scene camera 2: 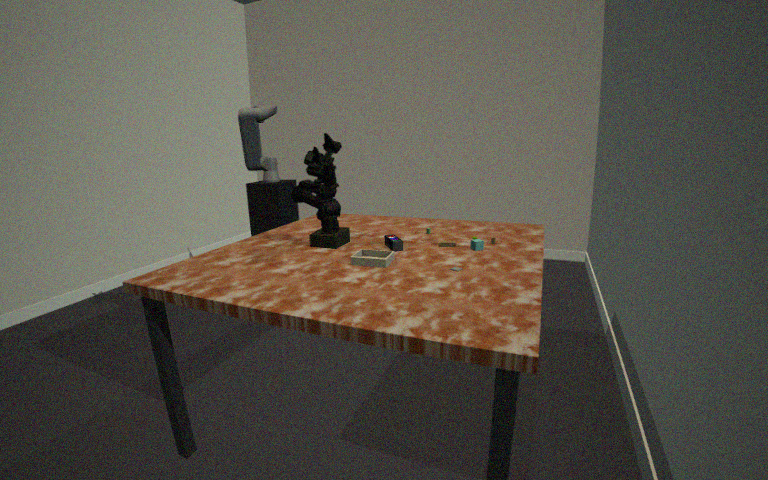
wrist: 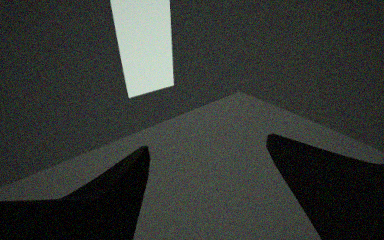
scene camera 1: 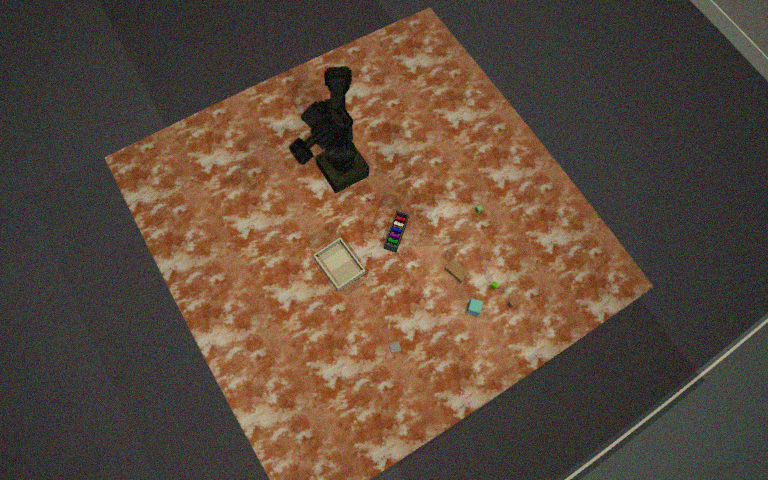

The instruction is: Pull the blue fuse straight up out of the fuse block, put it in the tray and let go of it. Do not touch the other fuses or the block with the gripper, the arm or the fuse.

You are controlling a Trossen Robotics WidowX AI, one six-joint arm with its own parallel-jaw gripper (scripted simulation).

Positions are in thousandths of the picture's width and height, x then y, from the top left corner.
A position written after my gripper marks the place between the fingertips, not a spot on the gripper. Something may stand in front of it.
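Observation:
My gripper (scene camera 1: 399, 280) open, holding nothing; cream tray (scene camera 1: 438, 543) visible with it. Gripper (scene camera 2: 417, 293) visible again. From the wrist, gripper (wrist: 543, 610) too.

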